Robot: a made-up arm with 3 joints. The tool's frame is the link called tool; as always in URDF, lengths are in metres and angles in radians. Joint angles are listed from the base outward.
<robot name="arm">
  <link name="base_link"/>
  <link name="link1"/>
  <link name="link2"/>
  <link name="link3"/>
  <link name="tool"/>
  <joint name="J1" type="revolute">
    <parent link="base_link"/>
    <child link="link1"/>
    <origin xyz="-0.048 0.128 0.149" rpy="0 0 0"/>
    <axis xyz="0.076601 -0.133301 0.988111"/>
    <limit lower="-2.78" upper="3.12"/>
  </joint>
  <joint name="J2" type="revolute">
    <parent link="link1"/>
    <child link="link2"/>
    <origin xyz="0.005 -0.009 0.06" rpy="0 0 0"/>
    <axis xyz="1 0 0"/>
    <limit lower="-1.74" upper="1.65"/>
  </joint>
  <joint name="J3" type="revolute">
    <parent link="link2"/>
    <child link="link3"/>
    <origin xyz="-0.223 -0.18 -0.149" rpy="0 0 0"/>
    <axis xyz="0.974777 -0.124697 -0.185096"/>
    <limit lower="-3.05" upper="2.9"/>
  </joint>
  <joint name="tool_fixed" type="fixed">
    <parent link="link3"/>
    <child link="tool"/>
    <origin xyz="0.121 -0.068 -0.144" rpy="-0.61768 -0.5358 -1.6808"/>
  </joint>
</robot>
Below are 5 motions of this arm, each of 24 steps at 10 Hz.
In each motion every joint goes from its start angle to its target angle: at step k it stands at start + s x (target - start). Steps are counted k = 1, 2, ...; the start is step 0. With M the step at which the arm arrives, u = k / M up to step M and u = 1 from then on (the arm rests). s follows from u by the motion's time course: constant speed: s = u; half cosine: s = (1 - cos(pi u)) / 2; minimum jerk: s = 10 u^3 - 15 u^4 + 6 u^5.
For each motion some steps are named. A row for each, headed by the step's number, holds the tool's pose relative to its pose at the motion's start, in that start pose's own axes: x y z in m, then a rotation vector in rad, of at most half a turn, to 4 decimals.
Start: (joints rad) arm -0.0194 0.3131 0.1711
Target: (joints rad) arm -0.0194 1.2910 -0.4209
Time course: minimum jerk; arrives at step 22
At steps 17, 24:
17: -0.2695 -0.0344 -0.0166 -0.0215 0.2156 0.3202
24: -0.2916 -0.0434 -0.0094 -0.0184 0.2358 0.3476

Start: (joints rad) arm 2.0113 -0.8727 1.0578
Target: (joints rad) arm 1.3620 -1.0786 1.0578
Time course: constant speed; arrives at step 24
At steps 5, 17, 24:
5: 0.0083 -0.0437 -0.0036 -0.0480 0.0021 -0.1368
17: 0.0047 -0.1515 -0.0014 -0.1838 -0.0017 -0.4571
24: -0.0125 -0.2121 0.0081 -0.2767 -0.0086 -0.6375

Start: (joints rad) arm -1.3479 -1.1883 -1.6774
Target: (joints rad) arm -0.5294 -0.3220 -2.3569
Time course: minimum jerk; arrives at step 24
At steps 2, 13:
2: -0.0006 0.0003 0.0017 -0.0006 0.0030 -0.0029
13: 0.0051 0.0574 0.1888 -0.0463 0.3279 -0.3684

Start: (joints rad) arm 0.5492 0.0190 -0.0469
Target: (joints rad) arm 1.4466 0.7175 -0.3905
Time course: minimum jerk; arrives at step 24
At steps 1, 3, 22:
1: -0.0001 0.0002 0.0000 0.0004 -0.0001 0.0006
3: -0.0032 0.0040 0.0011 0.0086 -0.0016 0.0144
22: -0.2197 0.0598 0.0609 0.4380 -0.1915 0.9344

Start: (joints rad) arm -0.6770 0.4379 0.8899
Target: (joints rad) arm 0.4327 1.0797 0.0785
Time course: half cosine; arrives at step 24
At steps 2, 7, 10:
2: 0.0001 0.0016 -0.0014 -0.0131 -0.0132 0.0115
7: 0.0002 0.0140 -0.0177 -0.1470 -0.1527 0.1351
10: 0.0003 0.0186 -0.0348 -0.2713 -0.2912 0.2622

